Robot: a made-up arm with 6 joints. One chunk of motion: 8 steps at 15 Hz.
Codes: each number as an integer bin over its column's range. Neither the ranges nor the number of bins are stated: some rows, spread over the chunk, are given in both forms.
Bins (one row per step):
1: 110 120 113 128 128 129
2: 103 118 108 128 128 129
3: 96 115 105 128 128 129
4: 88 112 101 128 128 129
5: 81 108 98 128 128 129
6: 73 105 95 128 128 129
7: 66 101 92 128 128 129
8: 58 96 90 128 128 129
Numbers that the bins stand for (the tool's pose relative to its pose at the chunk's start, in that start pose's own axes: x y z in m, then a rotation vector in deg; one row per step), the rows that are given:
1: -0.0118 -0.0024 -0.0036 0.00 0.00 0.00
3: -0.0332 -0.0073 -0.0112 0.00 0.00 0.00
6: -0.0684 -0.0171 -0.0206 0.00 0.00 0.00
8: -0.0913 -0.0259 -0.0253 0.00 0.00 0.00
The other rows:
2: -0.0225 -0.0043 -0.0084 0.00 0.00 0.00
4: -0.0454 -0.0102 -0.0149 0.00 0.00 0.00
5: -0.0561 -0.0141 -0.0178 0.00 0.00 0.00
7: -0.0791 -0.0210 -0.0234 0.00 0.00 0.00

